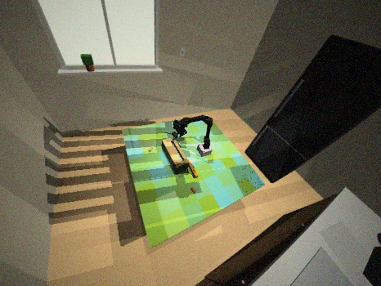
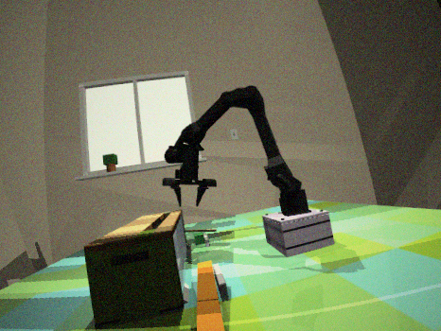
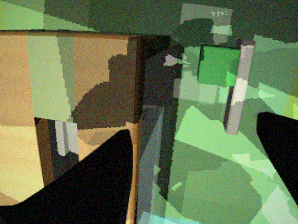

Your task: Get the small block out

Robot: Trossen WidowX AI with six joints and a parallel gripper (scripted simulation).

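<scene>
Right now the green block is 12 cm below my gripper tip, 2 cm to the right of it and 1 cm behind it. Round my gripper tip: orange bar 34 cm to the left, 12 cm below, 10 cm behind; box 16 cm to the left, 8 cm below, 2 cm ahead; thin stick 21 cm to the right, 13 cm below, 2 cm ahead.
</scene>
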